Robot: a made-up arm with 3 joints. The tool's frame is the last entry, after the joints.
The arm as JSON. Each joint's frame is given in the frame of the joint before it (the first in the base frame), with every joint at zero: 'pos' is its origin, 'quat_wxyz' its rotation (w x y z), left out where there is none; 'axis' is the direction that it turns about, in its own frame. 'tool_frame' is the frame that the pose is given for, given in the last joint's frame.
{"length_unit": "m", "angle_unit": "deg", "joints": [
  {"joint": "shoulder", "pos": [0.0, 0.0, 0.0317], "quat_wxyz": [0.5, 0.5, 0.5, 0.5], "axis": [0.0, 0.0, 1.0]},
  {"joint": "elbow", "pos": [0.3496, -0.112, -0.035], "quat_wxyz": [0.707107, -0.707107, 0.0, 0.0], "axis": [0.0, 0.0, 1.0]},
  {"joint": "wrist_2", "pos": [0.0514, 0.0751, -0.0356], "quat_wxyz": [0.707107, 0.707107, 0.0, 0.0], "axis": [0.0, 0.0, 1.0]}
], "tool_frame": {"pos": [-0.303, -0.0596, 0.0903], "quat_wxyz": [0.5, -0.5, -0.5, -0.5]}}
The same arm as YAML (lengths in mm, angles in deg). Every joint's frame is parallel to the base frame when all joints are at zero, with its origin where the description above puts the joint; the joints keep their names.
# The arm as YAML. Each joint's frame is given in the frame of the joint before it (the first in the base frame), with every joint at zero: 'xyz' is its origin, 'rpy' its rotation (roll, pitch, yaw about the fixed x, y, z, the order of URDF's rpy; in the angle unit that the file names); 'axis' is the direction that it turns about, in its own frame. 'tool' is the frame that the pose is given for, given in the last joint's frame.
units:
  length: mm
  angle: deg
joints:
  - name: shoulder
    type: revolute
    origin:
      xyz: [0.0, 0.0, 31.7]
      rpy: [0.0, 0.0, 0.0]
    axis: [1.0, 0.0, 0.0]
  - name: elbow
    type: revolute
    origin:
      xyz: [-35.0, 349.6, -112.0]
      rpy: [0.0, 0.0, 0.0]
    axis: [0.0, 0.0, 1.0]
  - name: wrist_2
    type: revolute
    origin:
      xyz: [-75.1, 51.4, -35.6]
      rpy: [0.0, 0.0, 0.0]
    axis: [1.0, 0.0, 0.0]
tool:
  origin:
    xyz: [90.3, -303.0, -59.6]
    rpy: [0.0, 0.0, 0.0]

